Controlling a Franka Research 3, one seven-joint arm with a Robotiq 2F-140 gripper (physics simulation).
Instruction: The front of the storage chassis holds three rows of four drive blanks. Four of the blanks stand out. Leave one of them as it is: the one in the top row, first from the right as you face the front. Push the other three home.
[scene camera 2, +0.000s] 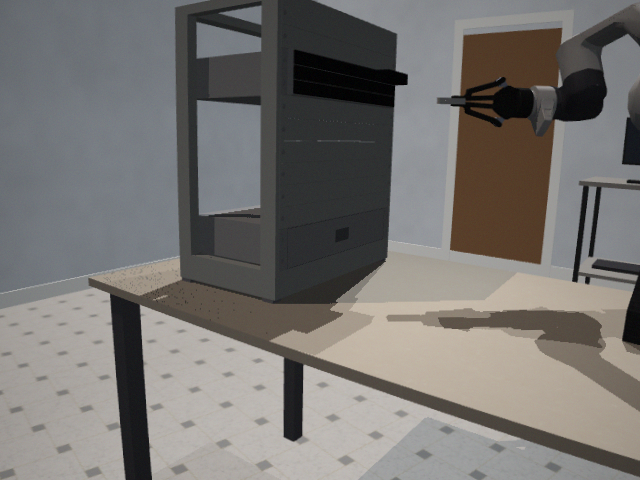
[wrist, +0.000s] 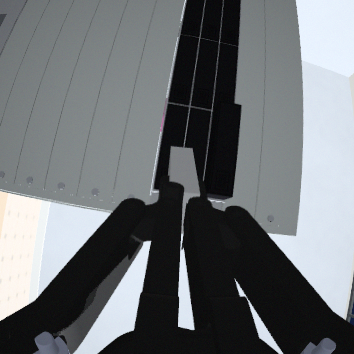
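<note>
The storage chassis shows as a black block of drive blanks (scene camera 2: 338, 80) (wrist: 197, 72) high in a grey rack. One blank (scene camera 2: 397, 77) (wrist: 228, 150) stands well out at the right end of the top row. The other blanks that show look level with one another in both views. The fingers hide part of the right end of the lower rows in the wrist view. My gripper (scene camera 2: 445, 100) (wrist: 179, 163) is shut and empty. It points at the right end of the block, a little below the protruding blank's height, with a gap between fingertips and front.
The grey rack (scene camera 2: 269, 155) (wrist: 280, 110) stands on the table (scene camera 2: 413, 361), with plain panels above and below the black block. Behind the arm are a brown door (scene camera 2: 504, 180) and, at the right, a stand (scene camera 2: 583, 227) with a dark screen.
</note>
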